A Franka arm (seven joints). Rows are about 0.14 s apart.
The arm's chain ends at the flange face. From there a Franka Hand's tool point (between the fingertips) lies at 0.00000 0.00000 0.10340 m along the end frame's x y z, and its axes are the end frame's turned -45 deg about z.
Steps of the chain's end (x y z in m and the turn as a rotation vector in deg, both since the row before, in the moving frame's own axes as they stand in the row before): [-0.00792, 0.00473, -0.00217, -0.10, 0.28, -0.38]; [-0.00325, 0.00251, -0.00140, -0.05, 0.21, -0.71]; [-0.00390, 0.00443, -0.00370, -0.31, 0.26, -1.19]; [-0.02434, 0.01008, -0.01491, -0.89, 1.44, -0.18]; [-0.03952, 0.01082, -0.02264, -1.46, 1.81, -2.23]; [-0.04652, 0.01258, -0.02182, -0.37, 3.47, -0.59]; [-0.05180, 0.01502, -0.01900, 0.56, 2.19, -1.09]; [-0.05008, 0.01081, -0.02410, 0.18, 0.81, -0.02]
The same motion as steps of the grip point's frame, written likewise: [-0.00871, -0.00177, -0.00217, -0.27, 0.13, -0.38]; [-0.00387, -0.00019, -0.00140, -0.18, 0.11, -0.71]; [-0.00595, 0.00110, -0.00370, -0.40, -0.04, -1.19]; [-0.02363, -0.00711, -0.01496, -1.65, 0.39, -0.18]; [-0.03507, -0.01613, -0.02273, -2.31, 0.25, -2.23]; [-0.03781, -0.01912, -0.02201, -2.72, 2.19, -0.59]; [-0.04372, -0.02396, -0.01908, -1.15, 1.94, -1.09]; [-0.04179, -0.02696, -0.02411, -0.45, 0.70, -0.02]
